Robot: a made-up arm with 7 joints.
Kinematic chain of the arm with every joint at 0, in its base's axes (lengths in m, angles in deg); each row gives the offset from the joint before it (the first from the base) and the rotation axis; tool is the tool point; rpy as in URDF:
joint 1: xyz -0.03 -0.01 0.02 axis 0 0.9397 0.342
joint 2: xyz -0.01 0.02 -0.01 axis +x
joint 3: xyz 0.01 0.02 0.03 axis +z
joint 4: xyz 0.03 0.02 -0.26 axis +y
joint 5: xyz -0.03 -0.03 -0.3 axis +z
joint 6: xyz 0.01 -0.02 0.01 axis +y
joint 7: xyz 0 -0.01 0.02 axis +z
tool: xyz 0.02 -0.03 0.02 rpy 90 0 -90
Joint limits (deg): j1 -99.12..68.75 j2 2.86..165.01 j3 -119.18..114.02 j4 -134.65..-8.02 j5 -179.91..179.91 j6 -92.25..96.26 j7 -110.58..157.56
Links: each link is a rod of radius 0.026 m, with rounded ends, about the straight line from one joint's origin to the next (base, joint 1, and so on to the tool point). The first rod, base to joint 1, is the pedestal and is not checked.
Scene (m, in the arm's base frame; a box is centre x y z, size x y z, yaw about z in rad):
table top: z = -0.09
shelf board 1: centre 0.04 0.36 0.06 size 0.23 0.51 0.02 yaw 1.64
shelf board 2: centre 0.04 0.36 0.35 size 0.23 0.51 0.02 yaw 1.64
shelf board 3: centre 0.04 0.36 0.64 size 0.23 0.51 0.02 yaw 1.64
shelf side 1: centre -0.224 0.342 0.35 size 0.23 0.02 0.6 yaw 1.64
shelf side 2: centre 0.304 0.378 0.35 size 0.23 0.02 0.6 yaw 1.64
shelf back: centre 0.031 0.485 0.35 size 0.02 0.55 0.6 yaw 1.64
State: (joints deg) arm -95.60 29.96 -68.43 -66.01 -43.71 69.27 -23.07
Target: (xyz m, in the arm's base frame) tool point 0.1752 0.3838 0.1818
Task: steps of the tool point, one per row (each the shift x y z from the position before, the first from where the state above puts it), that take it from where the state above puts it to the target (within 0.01 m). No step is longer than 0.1 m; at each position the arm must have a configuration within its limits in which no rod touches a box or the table.
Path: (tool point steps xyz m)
1: 0.0063 0.0690 0.0416
2: -0.0096 0.0674 0.0379
3: -0.0239 0.0628 0.0326
4: -0.0360 0.0556 0.0259
5: -0.0451 0.0464 0.0185
6: -0.0511 0.0358 0.0106
7: -0.0536 0.0247 0.0029
8: 0.0109 0.0553 0.0111
9: 0.0016 0.0576 0.0028
10: -0.0086 0.0565 -0.0042
11: -0.0193 0.0525 -0.0097

